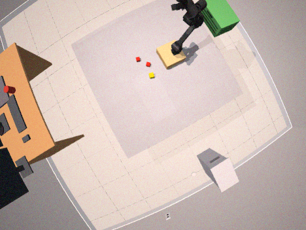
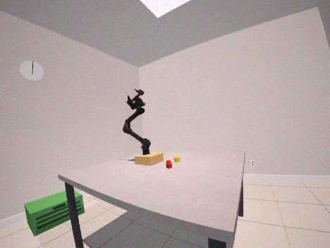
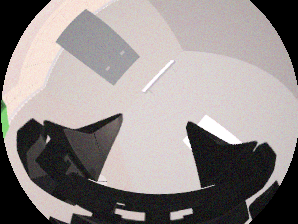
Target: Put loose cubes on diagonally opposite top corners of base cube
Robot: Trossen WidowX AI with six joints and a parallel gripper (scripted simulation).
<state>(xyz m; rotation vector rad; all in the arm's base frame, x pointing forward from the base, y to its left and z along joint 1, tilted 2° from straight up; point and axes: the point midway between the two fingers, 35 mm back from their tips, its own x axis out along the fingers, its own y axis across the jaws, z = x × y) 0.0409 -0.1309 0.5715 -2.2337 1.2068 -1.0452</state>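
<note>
Now: the yellow cube 64 cm below my gripper tip, 27 cm to the left of it and 25 cm ahead of it.
</note>
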